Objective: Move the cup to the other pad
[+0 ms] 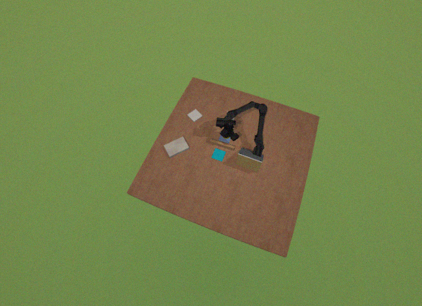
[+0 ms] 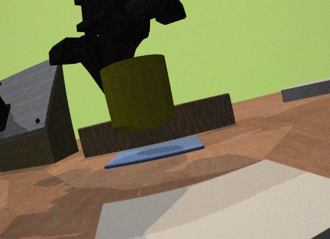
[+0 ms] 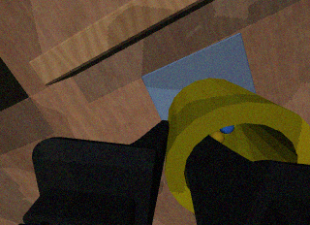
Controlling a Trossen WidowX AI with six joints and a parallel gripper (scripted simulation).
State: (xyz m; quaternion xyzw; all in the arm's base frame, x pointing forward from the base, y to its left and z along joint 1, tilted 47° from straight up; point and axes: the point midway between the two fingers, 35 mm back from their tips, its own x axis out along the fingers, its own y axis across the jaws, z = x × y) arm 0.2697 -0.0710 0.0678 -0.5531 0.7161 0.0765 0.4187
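My gripper tip is 30 mm short of the blue marble, 30 mm to the left of it and 20 mm above it. From my gripper tip the other things lie so: teal pad: 30 mm ahead, 160 mm to the left, 70 mm below; then blue pad: 30 mm ahead, 20 mm to the right, 70 mm below; then yellow cup: 20 mm ahead, 20 mm to the right.
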